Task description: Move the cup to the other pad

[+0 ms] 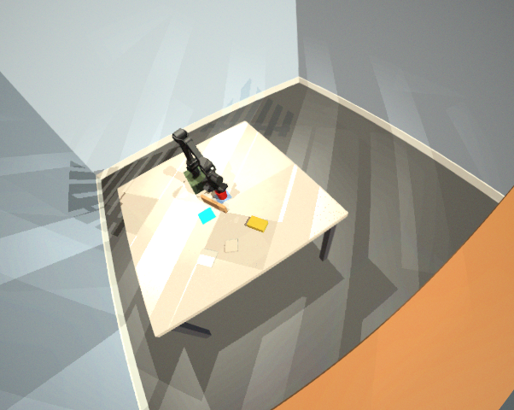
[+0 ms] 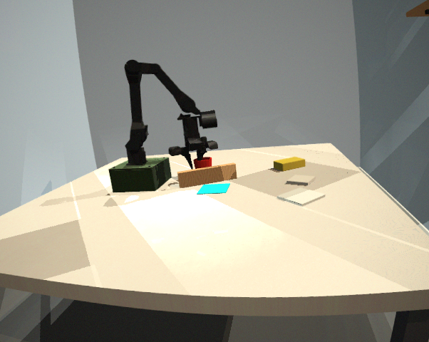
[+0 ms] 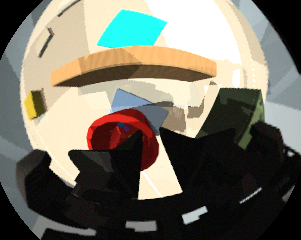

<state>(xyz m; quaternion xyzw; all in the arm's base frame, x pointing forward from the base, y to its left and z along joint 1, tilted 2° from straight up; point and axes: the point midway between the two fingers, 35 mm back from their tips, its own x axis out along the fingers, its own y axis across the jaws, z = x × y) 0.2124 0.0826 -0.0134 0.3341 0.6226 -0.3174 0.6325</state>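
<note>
My gripper tip is now 5 cm above the pale blue pad, 2 cm to the right of it and 2 cm short of it. The rest, counted from my gripper tip: red cup: 3 cm ahead, 2 cm to the left; cyan pad: 14 cm to the right, 11 cm ahead, 5 cm below; wooden wall: 7 cm ahead, 6 cm to the right, 2 cm below.
</note>
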